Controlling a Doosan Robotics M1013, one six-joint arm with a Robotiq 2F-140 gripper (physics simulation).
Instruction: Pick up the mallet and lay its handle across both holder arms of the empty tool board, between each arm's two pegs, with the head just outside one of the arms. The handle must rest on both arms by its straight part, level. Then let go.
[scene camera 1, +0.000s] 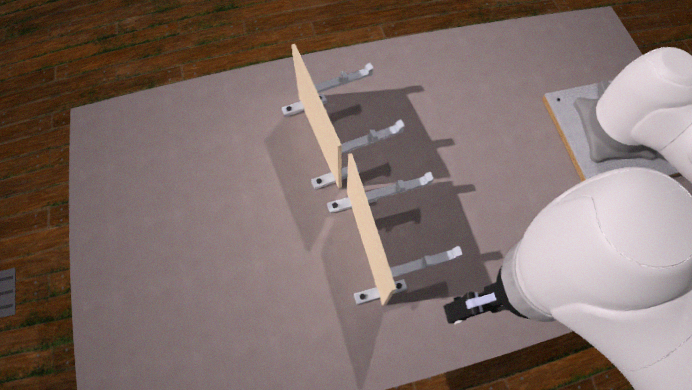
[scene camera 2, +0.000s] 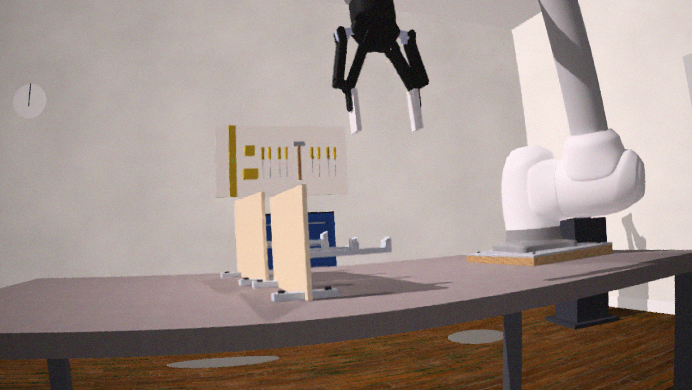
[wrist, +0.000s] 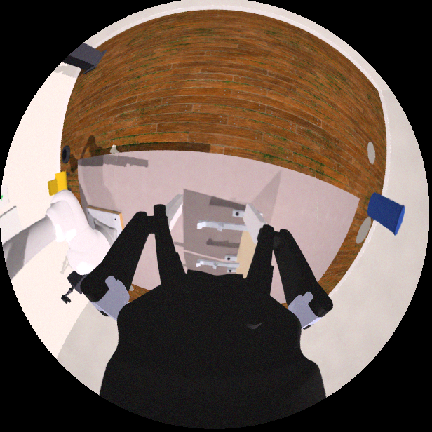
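Pixels of known places: gripper, fingertip midpoint: (scene camera 2: 388, 130); arm's base at its link origin: (scene camera 1: 613, 129) (scene camera 2: 534, 248).
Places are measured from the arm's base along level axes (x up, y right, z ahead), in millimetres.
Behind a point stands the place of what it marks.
Note:
The mallet does not show on the table in either scene view. In the wrist view a small pale piece (wrist: 114, 149), perhaps part of the mallet, shows just beyond the table's edge; it is too small to tell. My gripper (scene camera 1: 453, 313) (scene camera 2: 385, 131) @[y -429, x 231, z 495 mm] (wrist: 213, 206) is open and empty, high above the table, beyond the near board's outer arm in scene camera 1. The near upright tool board (scene camera 1: 371, 235) @[y -274, x 128, z 653 mm] (scene camera 2: 287, 245) @[y -265, x 60, z 655 mm] has two bare grey arms, the outer arm (scene camera 1: 412, 266) @[y -319, x 49, z 570 mm] and the inner arm (scene camera 1: 385, 192) @[y -159, x 49, z 609 mm], with pegs. The far tool board (scene camera 1: 317, 120) @[y 0, x 87, z 744 mm] (scene camera 2: 251, 235) @[y -21, x 81, z 737 mm] also has bare arms.
The boards' feet stand on the grey table (scene camera 1: 200, 225) @[y -184, x -27, z 1020 mm] (scene camera 2: 125, 300) @[y -319, x -27, z 953 mm]. The robot's base plate (scene camera 1: 565, 135) @[y -10, x -6, z 137 mm] (scene camera 2: 500, 259) @[y -48, x -15, z 130 mm] is on the table's right. A blue cabinet (scene camera 2: 325, 250) stands behind the boards, and a panel of tools (scene camera 2: 280, 187) hangs on the wall.

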